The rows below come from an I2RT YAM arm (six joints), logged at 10 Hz.
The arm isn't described. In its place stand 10 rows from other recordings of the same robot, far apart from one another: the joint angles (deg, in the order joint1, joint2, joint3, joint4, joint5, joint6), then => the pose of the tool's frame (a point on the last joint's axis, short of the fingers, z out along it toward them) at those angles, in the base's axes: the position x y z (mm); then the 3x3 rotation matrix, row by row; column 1 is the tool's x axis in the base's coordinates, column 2 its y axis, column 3 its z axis.
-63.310 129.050 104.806 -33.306 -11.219 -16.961 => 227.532 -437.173 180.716; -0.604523 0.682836 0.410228; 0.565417 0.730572 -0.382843; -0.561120 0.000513 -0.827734
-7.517 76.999 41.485 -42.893 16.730 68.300 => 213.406 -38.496 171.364; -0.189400 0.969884 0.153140; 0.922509 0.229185 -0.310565; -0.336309 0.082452 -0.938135
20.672 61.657 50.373 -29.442 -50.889 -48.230 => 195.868 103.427 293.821; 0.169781 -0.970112 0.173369; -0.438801 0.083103 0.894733; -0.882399 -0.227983 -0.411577
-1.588 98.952 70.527 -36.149 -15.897 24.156 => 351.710 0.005 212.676; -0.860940 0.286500 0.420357; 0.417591 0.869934 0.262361; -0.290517 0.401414 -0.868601
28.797 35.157 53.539 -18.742 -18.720 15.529 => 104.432 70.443 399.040; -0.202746 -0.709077 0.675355; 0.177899 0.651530 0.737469; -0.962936 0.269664 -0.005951
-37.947 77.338 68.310 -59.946 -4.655 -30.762 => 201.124 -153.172 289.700; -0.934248 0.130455 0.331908; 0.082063 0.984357 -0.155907; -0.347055 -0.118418 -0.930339
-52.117 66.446 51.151 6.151 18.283 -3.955 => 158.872 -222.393 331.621; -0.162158 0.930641 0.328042; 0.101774 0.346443 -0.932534; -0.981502 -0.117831 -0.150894
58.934 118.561 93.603 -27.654 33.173 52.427 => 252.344 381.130 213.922; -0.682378 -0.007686 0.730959; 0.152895 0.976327 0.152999; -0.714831 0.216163 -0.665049
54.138 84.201 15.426 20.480 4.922 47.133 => 125.959 169.035 87.765; -0.864837 -0.205986 0.457851; 0.050086 0.872008 0.486923; -0.499549 0.444041 -0.743827
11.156 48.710 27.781 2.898 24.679 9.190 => 196.336 23.569 247.473; -0.265652 0.259475 0.928494; 0.095528 0.965444 -0.242470; -0.959324 0.024284 -0.281259
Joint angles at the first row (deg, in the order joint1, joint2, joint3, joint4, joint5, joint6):
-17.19 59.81 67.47 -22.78 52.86 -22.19
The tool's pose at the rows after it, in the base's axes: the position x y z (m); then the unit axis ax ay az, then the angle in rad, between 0 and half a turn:
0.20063 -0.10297 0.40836 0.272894 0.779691 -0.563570 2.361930
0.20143 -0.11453 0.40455 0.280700 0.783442 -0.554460 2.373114
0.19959 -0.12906 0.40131 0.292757 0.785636 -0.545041 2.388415
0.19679 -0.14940 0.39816 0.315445 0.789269 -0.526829 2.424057
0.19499 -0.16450 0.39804 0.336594 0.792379 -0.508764 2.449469
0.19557 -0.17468 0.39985 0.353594 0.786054 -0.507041 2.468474
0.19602 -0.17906 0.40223 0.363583 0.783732 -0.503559 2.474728
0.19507 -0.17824 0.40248 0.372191 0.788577 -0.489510 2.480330
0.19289 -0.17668 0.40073 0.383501 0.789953 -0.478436 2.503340
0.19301 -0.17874 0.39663 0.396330 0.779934 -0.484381 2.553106
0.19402 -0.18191 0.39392 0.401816 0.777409 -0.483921 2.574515
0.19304 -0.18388 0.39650 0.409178 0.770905 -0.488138 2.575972
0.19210 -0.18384 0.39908 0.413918 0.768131 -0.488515 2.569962
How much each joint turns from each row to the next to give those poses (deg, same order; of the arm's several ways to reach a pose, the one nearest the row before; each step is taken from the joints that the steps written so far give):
-2.82 2.00 1.08 0.19 -0.74 0.20
-2.91 1.06 0.14 -0.27 -2.69 0.90
-3.75 1.05 0.32 -0.44 -3.09 0.88
-4.93 2.22 1.76 -2.62 -3.62 2.25
-3.39 2.20 2.41 -2.97 -2.61 2.35
-1.77 1.85 1.93 -1.06 -0.06 1.16
-0.71 1.02 1.50 -1.18 -0.13 1.05
-0.06 0.29 1.04 -2.76 -0.68 2.10
0.01 0.11 0.64 -3.20 0.30 2.32
-0.05 0.89 0.36 -1.99 2.78 1.51
-0.36 0.81 0.31 -0.78 0.60 0.70
-0.40 0.27 0.67 -0.13 0.60 0.36
-0.11 -0.03 0.51 -0.28 0.07 0.44

